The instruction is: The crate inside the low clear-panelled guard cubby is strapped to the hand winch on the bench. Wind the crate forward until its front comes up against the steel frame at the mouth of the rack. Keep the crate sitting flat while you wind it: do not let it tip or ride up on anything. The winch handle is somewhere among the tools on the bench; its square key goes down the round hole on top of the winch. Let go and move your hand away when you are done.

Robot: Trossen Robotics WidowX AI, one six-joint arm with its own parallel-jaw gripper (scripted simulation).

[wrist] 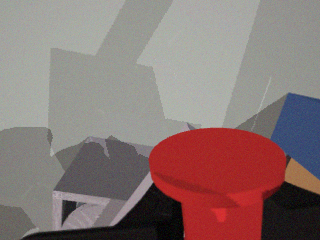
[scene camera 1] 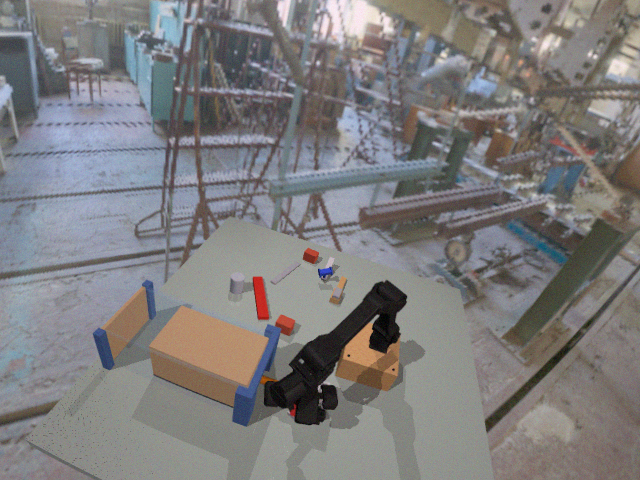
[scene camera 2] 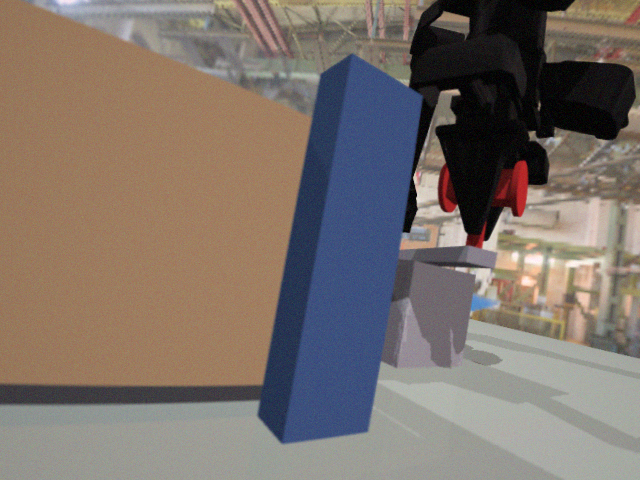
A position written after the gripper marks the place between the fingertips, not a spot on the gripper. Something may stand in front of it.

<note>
In view: the gripper (scene camera 2: 476, 237), a red knob (scene camera 2: 511, 191), a grey winch (wrist: 104, 175) and a blue steel frame (scene camera 2: 380, 266).
The red knob is seen too in the wrist view (wrist: 221, 176). The gripper shows as well in scene camera 1 (scene camera 1: 294, 410).
</note>
